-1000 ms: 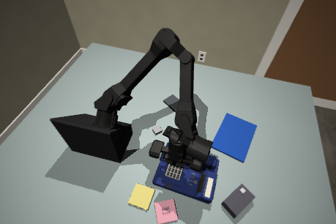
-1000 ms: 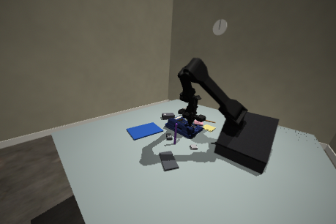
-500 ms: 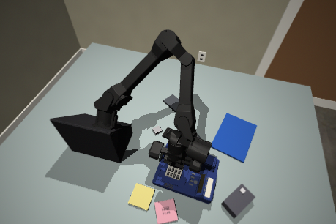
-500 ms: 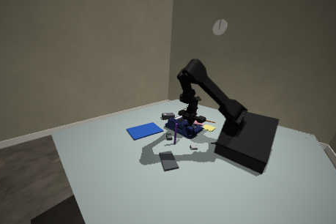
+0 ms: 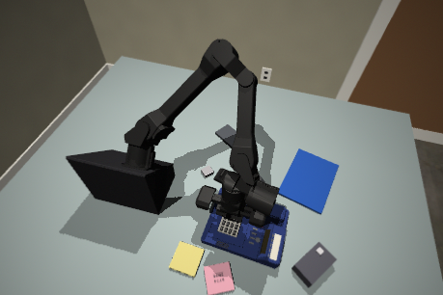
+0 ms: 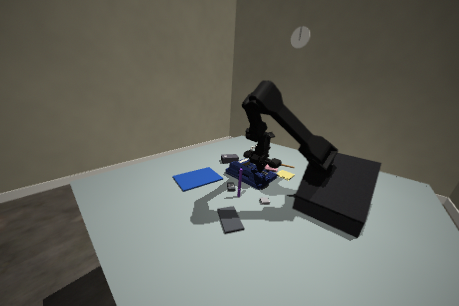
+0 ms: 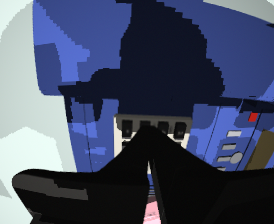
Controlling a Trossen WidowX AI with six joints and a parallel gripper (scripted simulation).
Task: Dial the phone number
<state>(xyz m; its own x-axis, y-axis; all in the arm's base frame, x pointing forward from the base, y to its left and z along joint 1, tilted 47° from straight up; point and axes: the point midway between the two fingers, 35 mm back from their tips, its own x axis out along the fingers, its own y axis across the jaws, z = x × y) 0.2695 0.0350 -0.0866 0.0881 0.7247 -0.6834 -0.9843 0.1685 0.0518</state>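
My gripper is now 50 mm short of the dark blue desk phone, 40 mm above it and 10 mm to the left of it. Round my hand: handset: 50 mm to the left, 50 mm ahead, 20 mm below; then small grey item: 160 mm to the left, 100 mm behind, 60 mm below; then purple pen: 200 mm to the left.
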